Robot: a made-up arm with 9 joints. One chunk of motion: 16 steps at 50 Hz.
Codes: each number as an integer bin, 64 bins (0 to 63) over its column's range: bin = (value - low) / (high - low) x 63, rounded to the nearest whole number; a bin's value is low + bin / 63 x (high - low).
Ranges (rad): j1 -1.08..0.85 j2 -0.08..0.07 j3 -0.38..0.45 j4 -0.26..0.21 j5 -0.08..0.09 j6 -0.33..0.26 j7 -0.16..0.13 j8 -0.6..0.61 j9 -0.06..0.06
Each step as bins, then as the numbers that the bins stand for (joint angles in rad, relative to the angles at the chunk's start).
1 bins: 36 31 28 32 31 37 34 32 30
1 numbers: 0.0229 -0.0062 -0.0111 -0.0213 0.0037 0.0165 -0.0035 0.0146 -0.0029
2 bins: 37 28 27 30 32 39 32 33 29
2 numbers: 0.0535 -0.0133 -0.0243 -0.0362 0.0063 0.0352 -0.0127 0.0338 -0.0048
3 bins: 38 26 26 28 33 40 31 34 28
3 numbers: 0.0841 -0.0181 -0.0375 -0.0511 0.0090 0.0446 -0.0173 0.0530 -0.0067
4 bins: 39 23 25 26 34 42 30 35 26
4 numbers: 0.1148 -0.0252 -0.0506 -0.0660 0.0117 0.0633 -0.0219 0.0722 -0.0105
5 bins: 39 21 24 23 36 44 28 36 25
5 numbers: 0.1148 -0.0300 -0.0638 -0.0884 0.0171 0.0821 -0.0311 0.0914 -0.0124
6 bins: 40 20 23 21 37 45 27 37 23
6 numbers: 0.1454 -0.0324 -0.0770 -0.1033 0.0198 0.0914 -0.0357 0.1106 -0.0162
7 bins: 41 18 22 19 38 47 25 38 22
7 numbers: 0.1760 -0.0371 -0.0902 -0.1183 0.0225 0.1102 -0.0449 0.1298 -0.0181
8 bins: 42 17 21 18 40 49 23 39 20
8 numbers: 0.2067 -0.0395 -0.1033 -0.1257 0.0279 0.1289 -0.0541 0.1490 -0.0219
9 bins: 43 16 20 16 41 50 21 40 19
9 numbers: 0.2373 -0.0419 -0.1165 -0.1406 0.0306 0.1383 -0.0633 0.1683 -0.0238
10 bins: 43 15 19 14 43 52 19 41 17
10 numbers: 0.2373 -0.0443 -0.1297 -0.1556 0.0360 0.1570 -0.0725 0.1875 -0.0276
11 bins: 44 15 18 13 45 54 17 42 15
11 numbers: 0.2679 -0.0443 -0.1429 -0.1630 0.0414 0.1757 -0.0817 0.2067 -0.0314
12 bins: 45 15 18 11 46 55 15 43 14
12 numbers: 0.2986 -0.0443 -0.1429 -0.1779 0.0441 0.1851 -0.0910 0.2259 -0.0333
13 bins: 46 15 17 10 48 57 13 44 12
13 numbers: 0.3292 -0.0443 -0.1560 -0.1854 0.0495 0.2038 -0.1002 0.2451 -0.0371
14 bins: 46 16 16 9 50 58 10 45 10
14 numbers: 0.3292 -0.0419 -0.1692 -0.1929 0.0549 0.2132 -0.1140 0.2643 -0.0410
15 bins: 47 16 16 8 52 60 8 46 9
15 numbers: 0.3598 -0.0419 -0.1692 -0.2003 0.0603 0.2319 -0.1232 0.2835 -0.0429
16 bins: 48 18 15 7 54 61 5 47 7
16 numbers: 0.3905 -0.0371 -0.1824 -0.2078 0.0657 0.2413 -0.1370 0.3027 -0.0467
